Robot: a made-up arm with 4 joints.
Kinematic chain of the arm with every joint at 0, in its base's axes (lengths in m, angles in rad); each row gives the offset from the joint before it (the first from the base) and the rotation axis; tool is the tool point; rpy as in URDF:
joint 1: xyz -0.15 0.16 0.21 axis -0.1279 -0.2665 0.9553
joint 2: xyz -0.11 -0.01 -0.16 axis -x
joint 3: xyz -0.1 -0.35 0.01 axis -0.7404 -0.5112 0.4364
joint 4: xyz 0.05 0 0.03 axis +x
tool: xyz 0.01 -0.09 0 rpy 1.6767 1.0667 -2.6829
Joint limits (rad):
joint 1: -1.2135..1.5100
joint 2: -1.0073..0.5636
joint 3: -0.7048..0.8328
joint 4: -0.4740..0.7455
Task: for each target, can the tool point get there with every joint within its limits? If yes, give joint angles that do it. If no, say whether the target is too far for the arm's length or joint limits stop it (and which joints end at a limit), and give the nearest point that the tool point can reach.
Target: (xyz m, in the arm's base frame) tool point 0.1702 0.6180 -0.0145
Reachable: no: joint limits stop it (at a limit: joint 1, joint 2, joint 3, joint 4) | nearest point 0.2518 0.0505 -0.1424 | short by 0.587 m
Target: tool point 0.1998 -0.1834 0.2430
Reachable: yes | joints 1.1950 0.2423 -0.5836 -0.0020
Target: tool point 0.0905 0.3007 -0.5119
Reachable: no: too far | nearest point 0.1985 0.0169 -0.2456 | short by 0.404 m
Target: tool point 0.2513 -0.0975 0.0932
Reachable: yes | joints 1.3031 -0.4299 0.6882 -0.0369
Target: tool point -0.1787 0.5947 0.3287
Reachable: no: joint limits stop it (at a limit: joint 1, joint 2, joint 3, joint 4) | nearest point -0.4086 0.1821 0.4071 | short by 0.479 m
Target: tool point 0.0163 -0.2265 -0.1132
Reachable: yes | joints 0.6505 -0.6483 0.6243 0.4252
